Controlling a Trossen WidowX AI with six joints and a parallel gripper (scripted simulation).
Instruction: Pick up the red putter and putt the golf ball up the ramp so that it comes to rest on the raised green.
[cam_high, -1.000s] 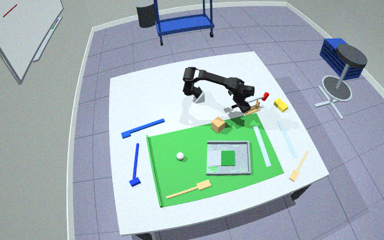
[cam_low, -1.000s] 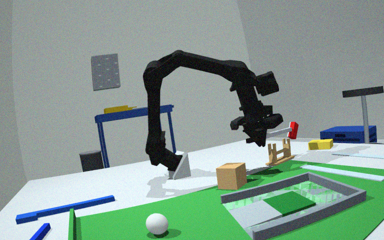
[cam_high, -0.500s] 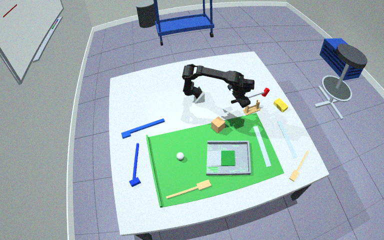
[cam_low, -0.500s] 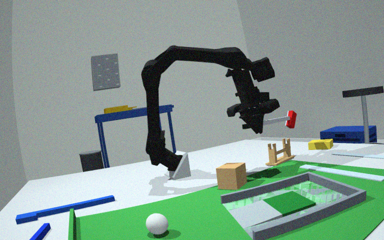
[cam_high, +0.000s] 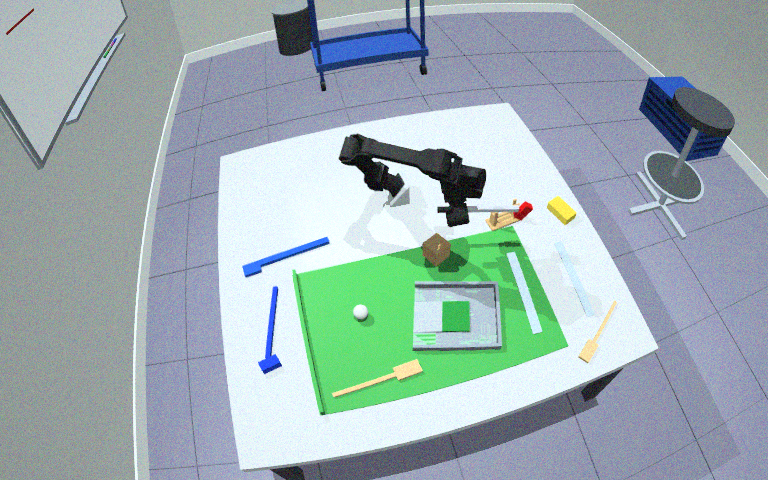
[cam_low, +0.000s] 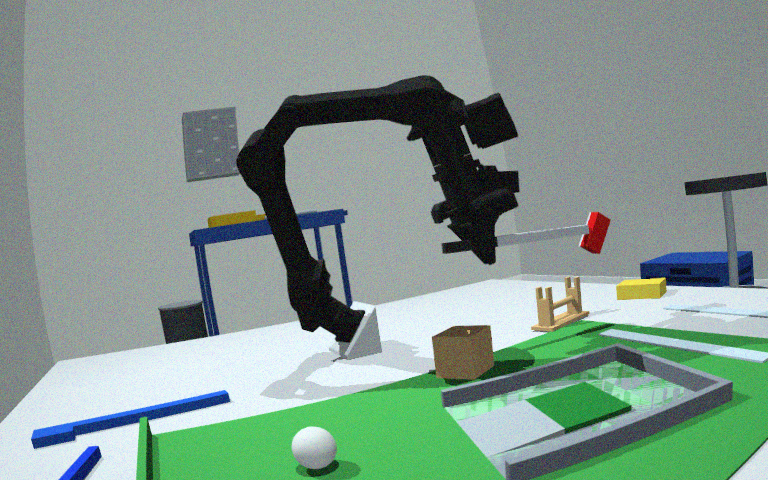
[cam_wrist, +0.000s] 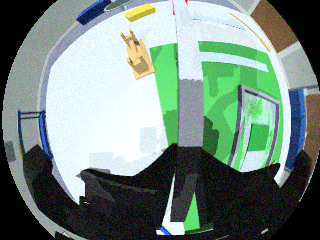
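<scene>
Now: the brown box 10 mm ahead of my gripper tip, 70 mm to the right of it and 110 mm below it. Also, from my gripper tip: yellow block: 10 mm behind, 430 mm to the left, 130 mm below; then wooden stand: 50 mm behind, 200 mm to the left, 110 mm below; then white golf ball: 140 mm ahead, 350 mm to the right, 120 mm below.
</scene>
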